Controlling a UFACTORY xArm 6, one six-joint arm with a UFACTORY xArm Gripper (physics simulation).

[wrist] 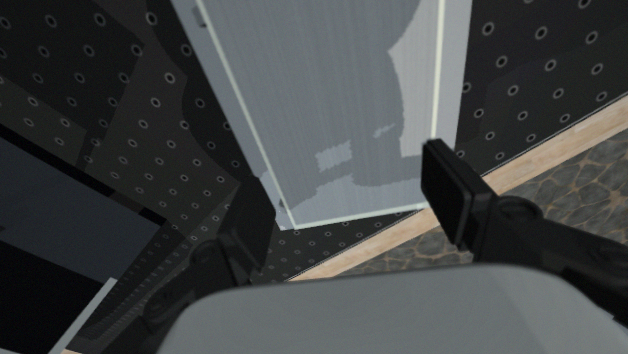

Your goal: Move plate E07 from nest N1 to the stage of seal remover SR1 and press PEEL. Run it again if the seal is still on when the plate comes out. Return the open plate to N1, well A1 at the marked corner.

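Frame: origin at the arm's base, x ahead, y up, z right, level; centimetres.
Seen in the pictures: gripper, between the fingertips: (339, 180).
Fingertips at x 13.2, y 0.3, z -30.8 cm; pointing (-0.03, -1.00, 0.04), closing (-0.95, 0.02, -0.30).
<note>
A point is followed by its place in that frame.
My gripper (339, 180) {z -30.8, x 13.2, y 0.3 cm} is open in the wrist view, with one black finger at centre left and the other at centre right and nothing between them. A long flat grey panel (310, 75) {z -25.5, x 11.7, y 0.6 cm} with a pale thin outline runs from the top edge down to the fingers. Its near end shows beyond and between the fingertips, and its near right corner is partly hidden by the right finger. Shadows and lighter patches lie across it. Plate E07 and its seal, nest N1 and the stage and PEEL button of SR1 cannot be made out.
A dark board (170, 145) {z -24.5, x 25.7, y -6.3 cm} with rows of ringed holes surrounds the panel. A pale wooden edge (550, 150) {z -43.1, x -3.0, y -7.6 cm} runs diagonally at the right, with a stone-patterned floor (575, 185) beyond it. A large dark box-like object (75, 200) {z -23.2, x 35.6, y -3.5 cm} with a light grey edge stands at the left.
</note>
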